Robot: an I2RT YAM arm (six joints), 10 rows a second.
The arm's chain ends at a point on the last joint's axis. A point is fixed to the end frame.
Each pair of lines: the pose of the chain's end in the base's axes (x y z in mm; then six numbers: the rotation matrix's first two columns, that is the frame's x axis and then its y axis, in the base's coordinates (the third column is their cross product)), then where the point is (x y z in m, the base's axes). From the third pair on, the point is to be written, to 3 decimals.
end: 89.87, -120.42, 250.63, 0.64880, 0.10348, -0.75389, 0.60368, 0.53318, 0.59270
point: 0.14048 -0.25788 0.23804
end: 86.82, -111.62, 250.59, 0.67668, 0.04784, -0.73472, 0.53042, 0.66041, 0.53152
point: 0.14830 -0.24482 0.26029
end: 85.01, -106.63, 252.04, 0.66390, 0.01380, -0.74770, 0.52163, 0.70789, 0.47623
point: 0.150 -0.237 0.270
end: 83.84, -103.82, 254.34, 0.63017, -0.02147, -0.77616, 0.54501, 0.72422, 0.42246
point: 0.149 -0.234 0.275
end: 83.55, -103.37, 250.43, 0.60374, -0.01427, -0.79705, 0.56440, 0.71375, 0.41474
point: 0.148 -0.234 0.267
